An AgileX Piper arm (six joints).
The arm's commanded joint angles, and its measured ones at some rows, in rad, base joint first. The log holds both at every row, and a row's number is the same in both.
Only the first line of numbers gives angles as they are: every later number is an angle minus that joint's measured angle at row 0.
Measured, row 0: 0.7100, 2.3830, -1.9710, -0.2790, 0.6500, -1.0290
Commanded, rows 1 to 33: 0.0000, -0.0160, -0.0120, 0.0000, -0.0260, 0.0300; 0.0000, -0.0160, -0.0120, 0.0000, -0.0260, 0.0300; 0.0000, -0.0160, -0.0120, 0.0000, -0.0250, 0.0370; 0.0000, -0.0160, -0.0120, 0.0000, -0.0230, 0.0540; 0.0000, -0.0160, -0.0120, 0.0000, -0.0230, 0.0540; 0.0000, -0.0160, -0.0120, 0.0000, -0.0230, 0.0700; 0.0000, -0.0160, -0.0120, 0.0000, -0.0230, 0.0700; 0.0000, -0.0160, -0.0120, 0.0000, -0.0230, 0.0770; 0.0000, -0.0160, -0.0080, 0.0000, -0.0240, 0.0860; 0.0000, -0.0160, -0.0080, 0.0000, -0.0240, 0.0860; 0.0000, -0.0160, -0.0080, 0.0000, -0.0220, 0.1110; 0.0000, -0.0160, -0.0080, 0.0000, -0.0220, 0.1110; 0.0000, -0.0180, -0.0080, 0.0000, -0.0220, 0.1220; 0.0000, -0.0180, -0.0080, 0.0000, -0.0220, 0.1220; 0.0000, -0.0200, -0.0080, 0.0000, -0.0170, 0.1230; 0.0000, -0.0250, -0.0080, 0.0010, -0.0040, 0.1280; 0.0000, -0.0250, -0.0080, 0.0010, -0.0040, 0.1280; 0.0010, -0.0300, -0.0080, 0.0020, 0.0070, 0.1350; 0.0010, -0.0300, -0.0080, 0.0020, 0.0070, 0.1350; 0.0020, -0.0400, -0.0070, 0.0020, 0.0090, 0.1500; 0.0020, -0.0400, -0.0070, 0.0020, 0.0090, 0.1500; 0.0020, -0.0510, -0.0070, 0.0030, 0.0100, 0.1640; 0.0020, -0.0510, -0.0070, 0.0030, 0.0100, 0.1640; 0.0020, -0.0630, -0.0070, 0.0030, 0.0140, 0.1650; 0.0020, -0.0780, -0.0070, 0.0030, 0.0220, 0.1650; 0.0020, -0.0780, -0.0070, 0.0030, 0.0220, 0.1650; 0.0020, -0.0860, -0.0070, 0.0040, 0.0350, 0.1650; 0.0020, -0.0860, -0.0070, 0.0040, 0.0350, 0.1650; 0.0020, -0.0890, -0.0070, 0.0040, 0.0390, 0.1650; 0.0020, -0.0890, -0.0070, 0.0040, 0.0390, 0.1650; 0.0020, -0.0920, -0.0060, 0.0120, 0.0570, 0.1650; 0.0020, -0.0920, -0.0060, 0.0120, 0.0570, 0.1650; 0.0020, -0.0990, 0.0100, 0.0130, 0.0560, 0.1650
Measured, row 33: 0.0010, -0.0670, -0.0020, 0.0190, 0.0690, 0.1600
